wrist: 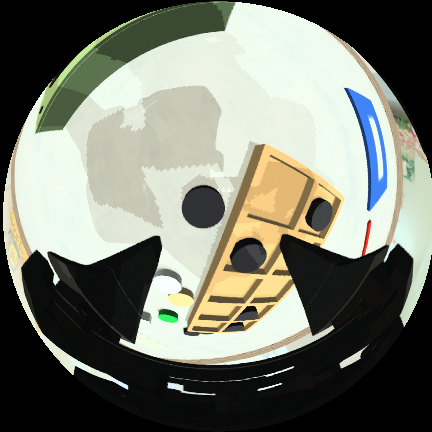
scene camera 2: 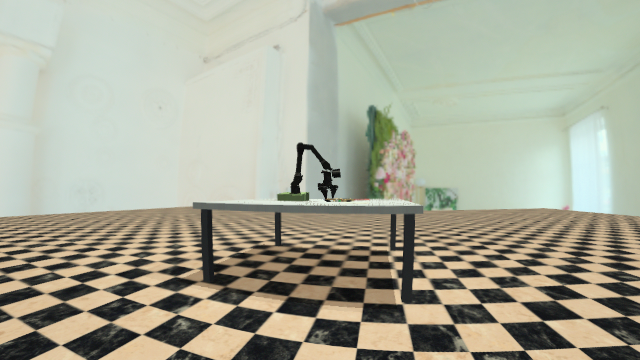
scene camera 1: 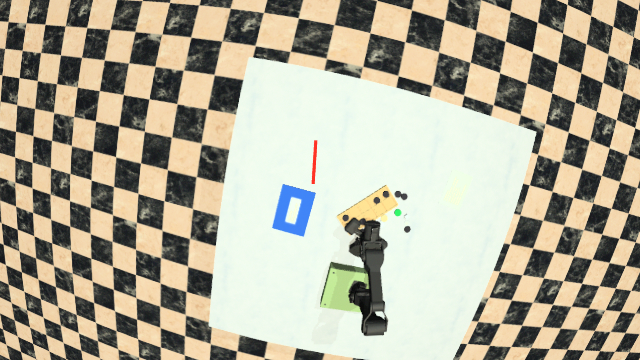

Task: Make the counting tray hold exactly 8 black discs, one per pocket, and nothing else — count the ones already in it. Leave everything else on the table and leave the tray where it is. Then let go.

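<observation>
The tan counting tray [scene camera 1: 358,212] [wrist: 212,280] lies at a slant on the table. Several black discs sit in it, among them one disc [scene camera 1: 346,218] [wrist: 319,214] in an end pocket, one disc [wrist: 248,255] near the long side and two at the far end [scene camera 1: 385,194]. A loose black disc [wrist: 203,206] lies just outside the tray's long side; the arm hides it in scene camera 1. Other loose black discs [scene camera 1: 398,194] [scene camera 1: 407,229] lie beyond the tray. My gripper [scene camera 2: 328,195] [wrist: 221,241] is open and empty, low over the tray's edge. The arm hides its fingertips in scene camera 1.
A green disc [scene camera 1: 397,212] [wrist: 168,315], a yellow disc [scene camera 1: 384,218] [wrist: 180,297] and a white disc [wrist: 167,281] lie beside the tray. A blue frame [scene camera 1: 278,210] [wrist: 364,115] and a red strip [scene camera 1: 314,162] [wrist: 367,237] lie on its other side. The arm stands on a green base [scene camera 1: 337,290] [scene camera 2: 293,197].
</observation>
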